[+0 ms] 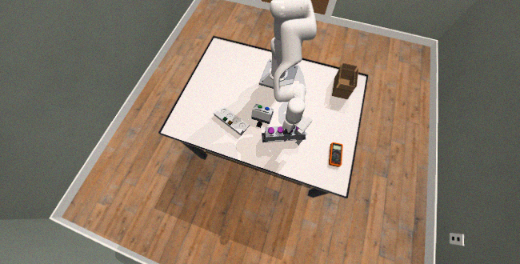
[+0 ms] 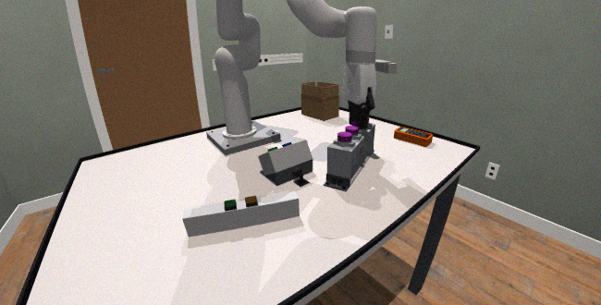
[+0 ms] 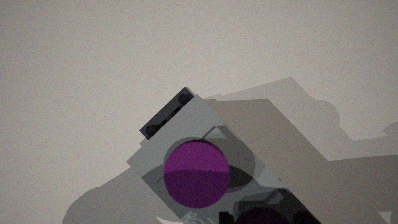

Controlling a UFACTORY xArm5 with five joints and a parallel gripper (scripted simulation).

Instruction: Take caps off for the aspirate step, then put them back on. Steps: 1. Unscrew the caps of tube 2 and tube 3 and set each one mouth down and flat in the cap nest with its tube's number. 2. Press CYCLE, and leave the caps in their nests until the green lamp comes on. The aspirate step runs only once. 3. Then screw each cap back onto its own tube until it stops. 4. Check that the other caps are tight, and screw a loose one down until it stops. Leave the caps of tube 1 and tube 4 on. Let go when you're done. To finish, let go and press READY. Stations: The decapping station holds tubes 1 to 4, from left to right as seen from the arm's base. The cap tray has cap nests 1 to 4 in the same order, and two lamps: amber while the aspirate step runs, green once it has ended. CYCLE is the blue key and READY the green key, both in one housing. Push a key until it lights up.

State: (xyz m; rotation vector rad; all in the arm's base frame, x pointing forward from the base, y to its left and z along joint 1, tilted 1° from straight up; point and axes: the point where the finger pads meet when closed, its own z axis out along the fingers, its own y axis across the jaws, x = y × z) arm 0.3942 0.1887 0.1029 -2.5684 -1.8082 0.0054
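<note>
Now: the purple cap 1 cm below my hand. Round my hand: key housing 8 cm behind, 19 cm to the right, 8 cm below; then blue key 10 cm behind, 17 cm to the right, 6 cm below; then grey decapping station 1 cm ahead, 2 cm to the right, 13 cm below.
</note>
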